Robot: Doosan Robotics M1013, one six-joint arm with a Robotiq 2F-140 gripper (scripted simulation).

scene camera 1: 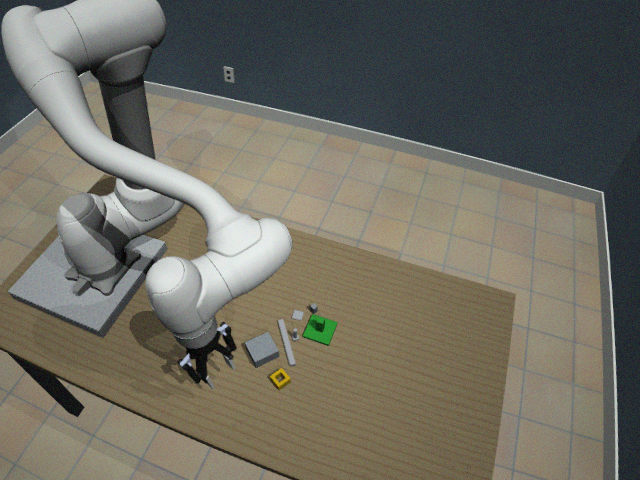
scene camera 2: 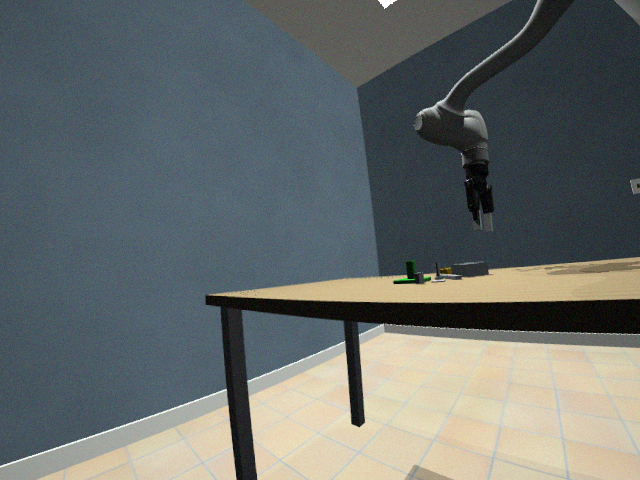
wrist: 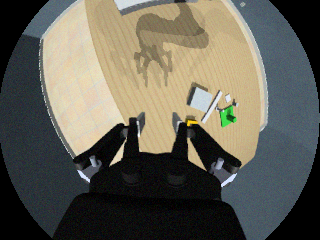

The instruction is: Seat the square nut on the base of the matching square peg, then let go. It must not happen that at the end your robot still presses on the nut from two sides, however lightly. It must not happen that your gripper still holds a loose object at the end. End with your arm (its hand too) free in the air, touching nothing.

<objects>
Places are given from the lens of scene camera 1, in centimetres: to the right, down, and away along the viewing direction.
grey block (scene camera 1: 262, 349): -16, 30, 128
</objects>
